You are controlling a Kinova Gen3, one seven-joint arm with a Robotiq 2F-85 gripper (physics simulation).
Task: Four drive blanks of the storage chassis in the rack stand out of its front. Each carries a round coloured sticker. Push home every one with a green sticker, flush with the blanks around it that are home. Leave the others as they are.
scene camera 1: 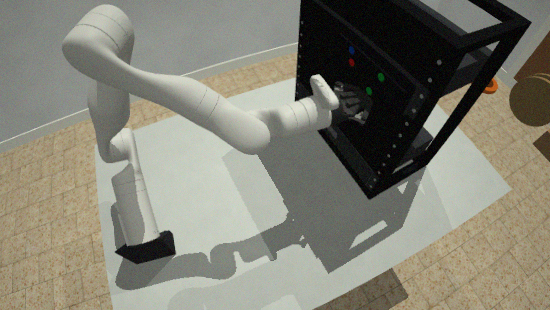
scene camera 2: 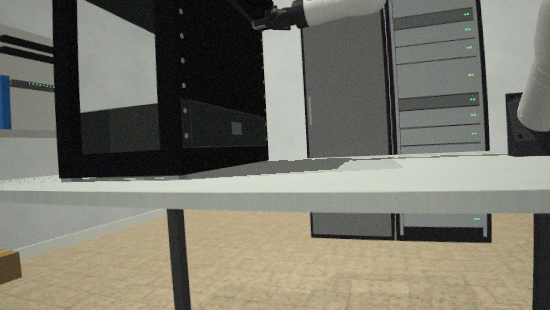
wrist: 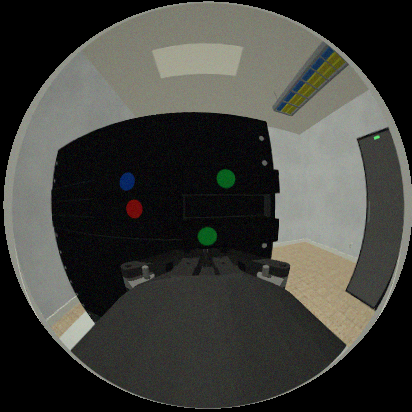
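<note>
The storage chassis in the black rack shows four round stickers. The upper green sticker and the lower green sticker are on blanks whose right ends jut out at the rack's edge in the wrist view. A flat outlined blank lies further back between them. The blue sticker is above the red sticker, on the left. My gripper is shut and empty, its tips just below the lower green sticker in the wrist view; contact cannot be told.
The rack stands on a pale table. A dark panel with a grey square is low in the rack. A grey cabinet stands beyond. Rack posts with bright holes flank the front.
</note>
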